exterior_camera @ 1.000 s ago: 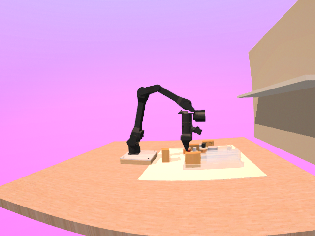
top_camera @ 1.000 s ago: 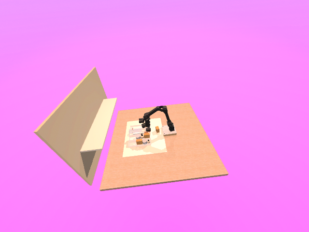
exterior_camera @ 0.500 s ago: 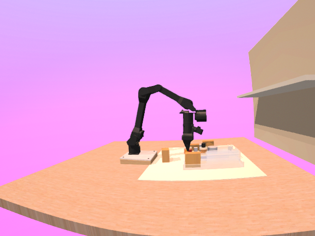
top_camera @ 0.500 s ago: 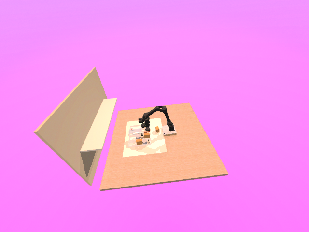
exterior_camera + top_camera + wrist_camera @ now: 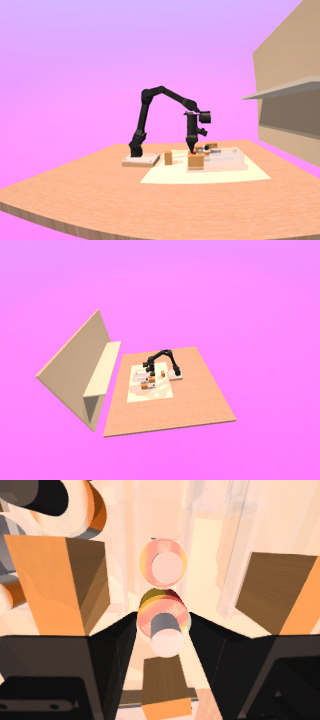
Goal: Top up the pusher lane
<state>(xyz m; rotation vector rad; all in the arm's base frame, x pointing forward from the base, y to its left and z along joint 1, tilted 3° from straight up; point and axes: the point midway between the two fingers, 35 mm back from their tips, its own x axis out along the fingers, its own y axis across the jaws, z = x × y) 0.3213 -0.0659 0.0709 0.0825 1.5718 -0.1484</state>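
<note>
My gripper tip is 13 cm past the block, 2 cm above it and 1 cm to the right of it. Round my gripper tip: shelf: 51 cm ahead, 31 cm above, 5 cm to the right; then clear lane rack: 15 cm ahead, 5 cm to the right, 4 cm below.
</note>
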